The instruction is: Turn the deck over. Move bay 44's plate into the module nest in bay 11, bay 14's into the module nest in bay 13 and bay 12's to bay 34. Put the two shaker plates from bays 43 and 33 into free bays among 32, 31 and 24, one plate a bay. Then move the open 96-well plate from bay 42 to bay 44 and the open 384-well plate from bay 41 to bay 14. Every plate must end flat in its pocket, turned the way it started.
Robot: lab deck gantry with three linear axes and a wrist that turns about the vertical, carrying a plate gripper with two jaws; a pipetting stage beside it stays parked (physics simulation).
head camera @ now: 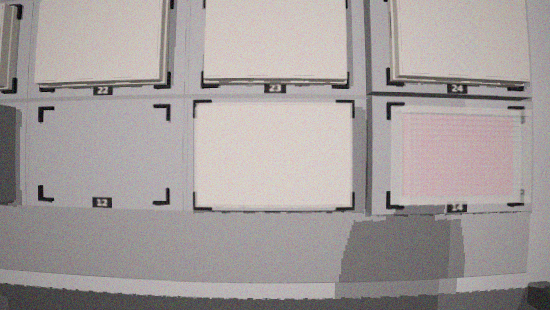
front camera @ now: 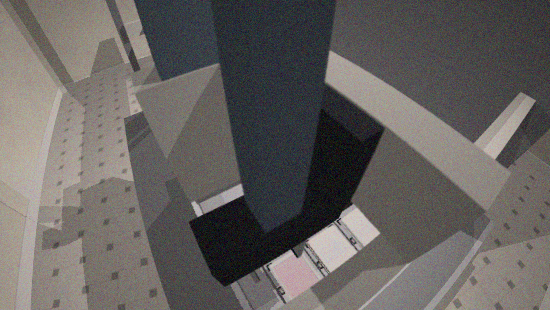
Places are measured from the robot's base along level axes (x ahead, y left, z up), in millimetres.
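Pixels of known places: gripper, fingertip midpoint: [front camera: 273, 261].
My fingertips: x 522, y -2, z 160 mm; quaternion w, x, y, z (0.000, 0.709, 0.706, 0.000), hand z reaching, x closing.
Observation:
Behind a point stands the place of what it marks.
My gripper [front camera: 298, 250] shows in the front view as a large black body with part of one jaw below it; the other jaw is hidden, so its opening cannot be told. It hangs above the front of the deck, and the head view does not show it. The pink, fine-welled plate [head camera: 457, 155] @[z 29, x 545, y 43 mm] [front camera: 295, 275] @[z 19, x 545, y 42 mm] lies flat within the corner marks of bay 14. A white plate [head camera: 273, 155] @[z 33, x 391, y 43 mm] sits squarely in bay 13, hidden in the front view. Bay 12 [head camera: 103, 155] @[z 0, x 230, y 42 mm] holds no plate. A white plate [head camera: 460, 37] @[z 29, x 550, y 144 mm] [front camera: 332, 247] @[z 29, x 541, y 151 mm] is in bay 24. The shaker plates and bay 44 do not show.
White plates stand in bay 22 [head camera: 100, 40] @[z 14, x 233, y 146 mm] and bay 23 [head camera: 275, 40] @[z 14, x 392, y 142 mm]. A dark shape [head camera: 7, 155] @[z 8, x 132, y 41 mm] shows at the left edge, beside bay 12. A further white plate [front camera: 360, 225] @[z 29, x 538, y 248 mm] lies behind bay 24's in the front view. The blue-grey gantry column [front camera: 275, 110] @[z 494, x 542, y -11 mm] hides much of the deck.

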